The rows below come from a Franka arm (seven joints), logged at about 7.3 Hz.
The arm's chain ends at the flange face. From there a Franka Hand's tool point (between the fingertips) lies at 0.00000 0.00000 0.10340 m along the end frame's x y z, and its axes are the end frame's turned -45 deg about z.
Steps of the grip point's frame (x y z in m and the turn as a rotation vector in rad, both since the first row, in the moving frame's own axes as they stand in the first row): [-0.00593, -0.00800, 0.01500, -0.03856, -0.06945, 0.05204]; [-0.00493, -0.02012, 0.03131, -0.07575, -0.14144, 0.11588]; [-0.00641, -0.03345, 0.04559, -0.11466, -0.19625, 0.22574]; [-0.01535, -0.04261, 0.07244, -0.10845, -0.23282, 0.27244]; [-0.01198, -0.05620, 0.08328, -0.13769, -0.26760, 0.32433]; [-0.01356, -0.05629, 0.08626, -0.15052, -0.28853, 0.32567]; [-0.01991, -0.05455, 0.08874, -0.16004, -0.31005, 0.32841]
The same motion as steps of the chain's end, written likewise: [-0.00739, -0.00929, 0.01533, -0.07637, -0.02184, 0.05204]; [-0.01202, -0.02624, 0.03264, -0.15358, -0.04645, 0.11588]; [-0.01978, -0.04080, 0.04824, -0.21985, -0.05769, 0.22574]; [-0.02874, -0.04242, 0.07581, -0.24131, -0.08794, 0.27244]; [-0.03429, -0.05843, 0.08789, -0.28658, -0.09186, 0.32433]; [-0.03452, -0.05958, 0.09164, -0.31046, -0.09759, 0.32567]; [-0.03656, -0.05580, 0.09491, -0.33240, -0.10607, 0.32841]
